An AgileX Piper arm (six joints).
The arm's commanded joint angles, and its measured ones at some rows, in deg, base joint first. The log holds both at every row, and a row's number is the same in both.
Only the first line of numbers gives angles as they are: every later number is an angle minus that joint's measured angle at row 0.
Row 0, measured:
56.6 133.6 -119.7 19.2 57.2 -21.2
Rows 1 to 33, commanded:
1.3 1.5 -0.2 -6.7 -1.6 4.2
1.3 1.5 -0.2 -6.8 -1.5 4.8
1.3 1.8 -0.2 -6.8 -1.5 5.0
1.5 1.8 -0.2 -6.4 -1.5 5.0
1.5 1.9 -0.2 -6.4 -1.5 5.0
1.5 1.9 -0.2 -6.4 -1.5 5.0
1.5 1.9 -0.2 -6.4 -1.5 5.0
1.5 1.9 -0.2 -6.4 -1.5 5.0
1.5 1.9 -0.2 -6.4 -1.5 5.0
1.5 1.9 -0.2 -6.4 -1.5 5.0
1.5 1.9 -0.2 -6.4 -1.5 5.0
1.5 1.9 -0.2 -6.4 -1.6 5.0
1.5 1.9 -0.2 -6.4 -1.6 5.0
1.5 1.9 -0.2 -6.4 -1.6 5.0
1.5 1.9 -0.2 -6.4 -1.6 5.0
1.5 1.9 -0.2 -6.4 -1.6 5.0
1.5 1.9 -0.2 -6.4 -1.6 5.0
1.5 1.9 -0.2 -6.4 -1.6 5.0
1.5 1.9 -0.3 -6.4 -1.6 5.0
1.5 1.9 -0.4 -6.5 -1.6 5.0
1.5 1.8 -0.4 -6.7 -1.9 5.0
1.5 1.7 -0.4 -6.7 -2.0 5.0
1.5 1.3 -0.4 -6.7 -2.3 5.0
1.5 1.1 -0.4 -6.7 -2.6 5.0
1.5 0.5 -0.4 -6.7 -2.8 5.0
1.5 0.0 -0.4 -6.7 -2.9 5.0
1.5 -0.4 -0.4 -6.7 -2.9 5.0
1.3 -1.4 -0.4 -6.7 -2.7 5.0
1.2 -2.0 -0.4 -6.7 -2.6 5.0
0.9 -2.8 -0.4 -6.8 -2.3 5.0
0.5 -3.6 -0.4 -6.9 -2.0 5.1
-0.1 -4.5 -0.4 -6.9 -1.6 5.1
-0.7 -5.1 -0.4 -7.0 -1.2 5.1
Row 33, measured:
1.1 -1.5 0.0 -6.2 -2.1 4.8
